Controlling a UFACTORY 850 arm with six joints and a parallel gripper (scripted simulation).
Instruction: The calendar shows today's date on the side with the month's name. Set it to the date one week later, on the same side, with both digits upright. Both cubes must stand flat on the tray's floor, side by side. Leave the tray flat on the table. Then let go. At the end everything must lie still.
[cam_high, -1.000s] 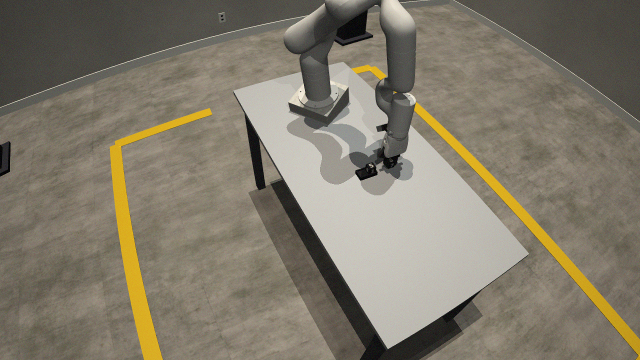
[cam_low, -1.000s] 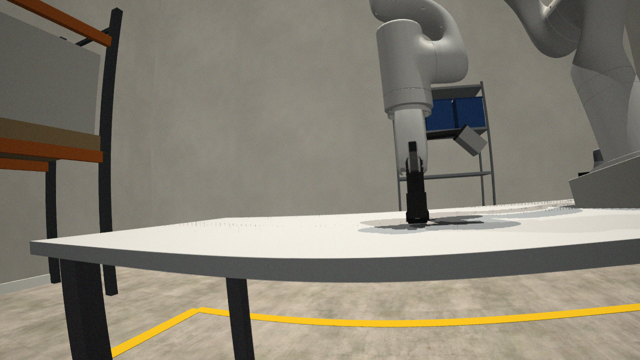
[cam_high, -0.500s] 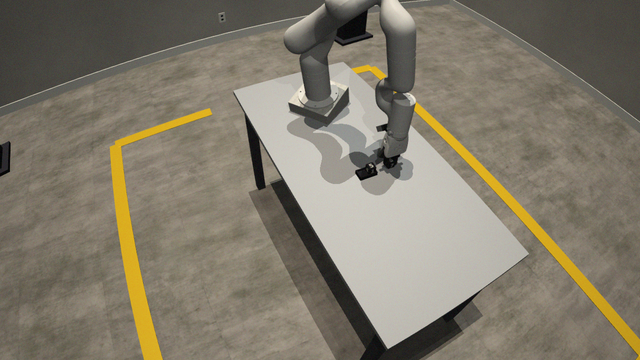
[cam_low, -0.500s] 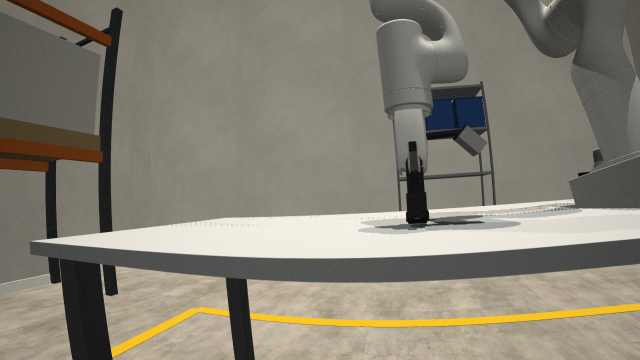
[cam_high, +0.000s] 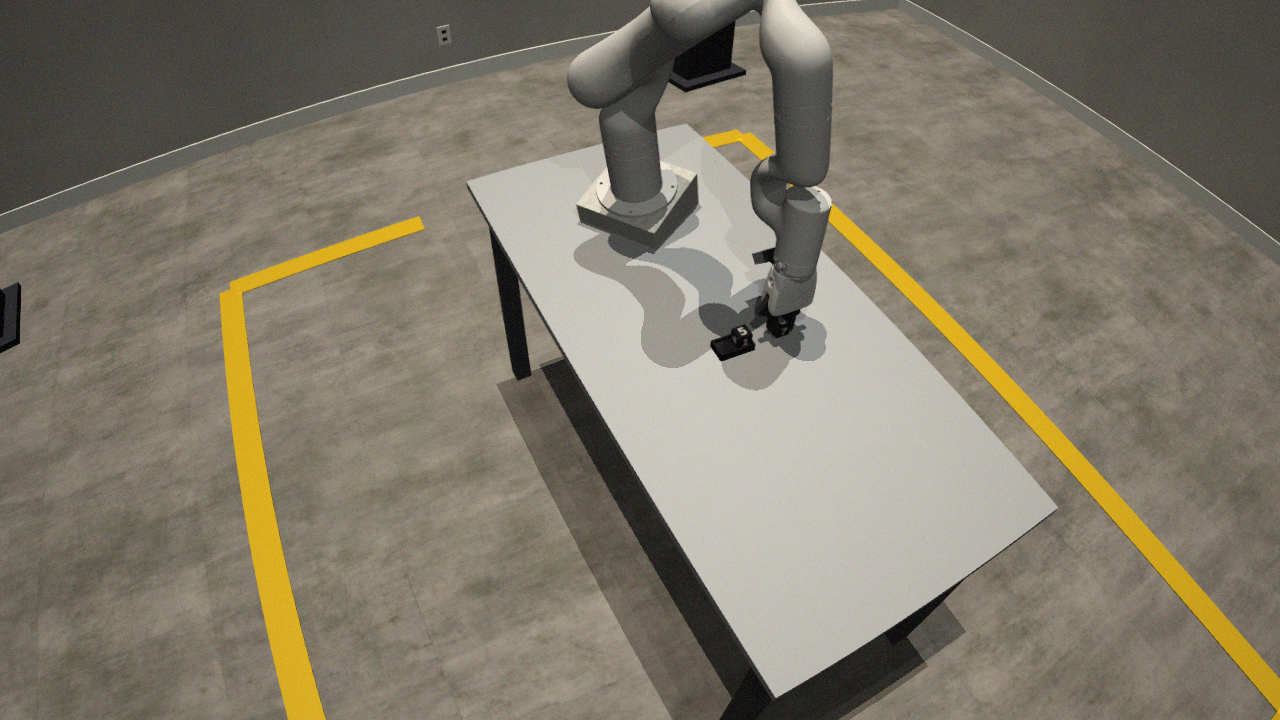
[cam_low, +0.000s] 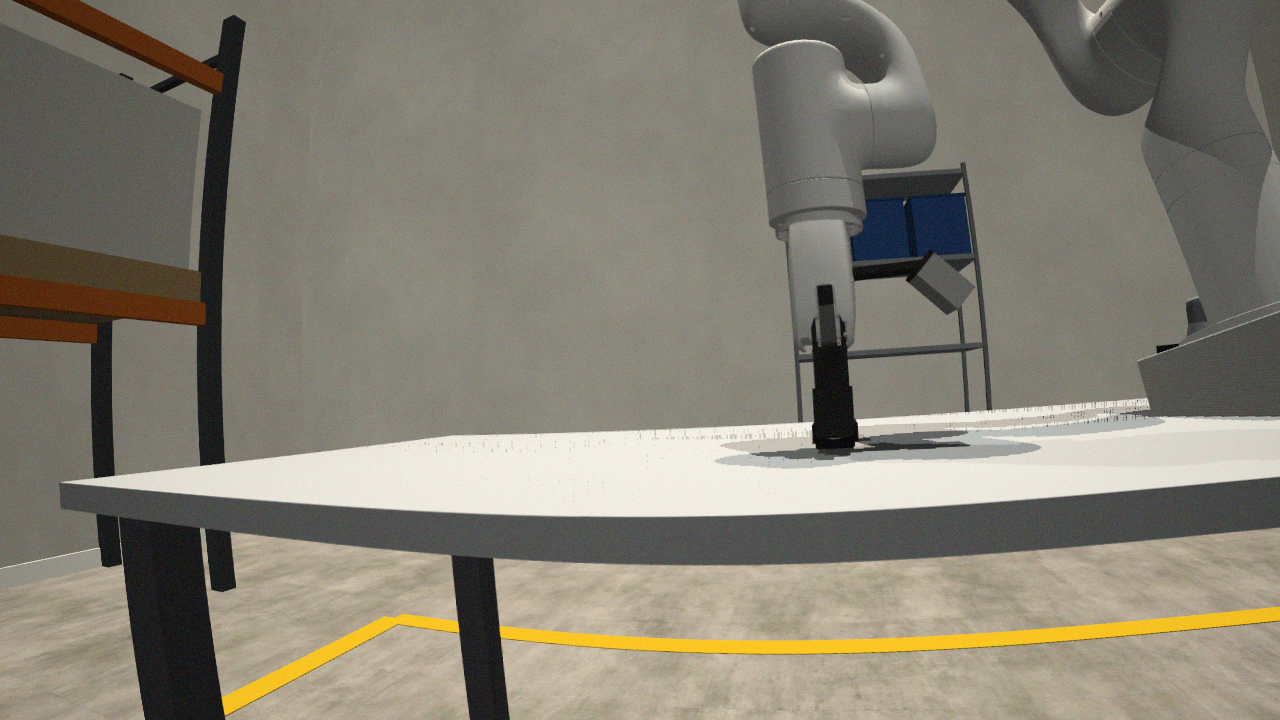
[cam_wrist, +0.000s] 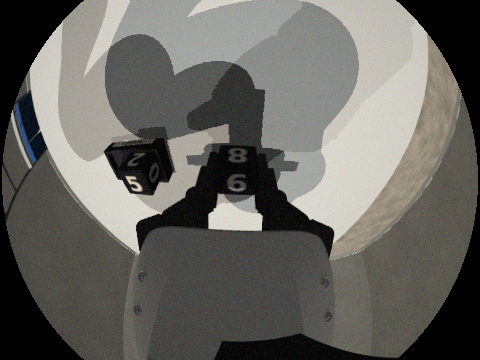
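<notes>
Right now the black cube is 1 cm below my hand. Also, from my hand: black tray (11 cm to the right, 2 cm below, 2 cm behind).
</notes>
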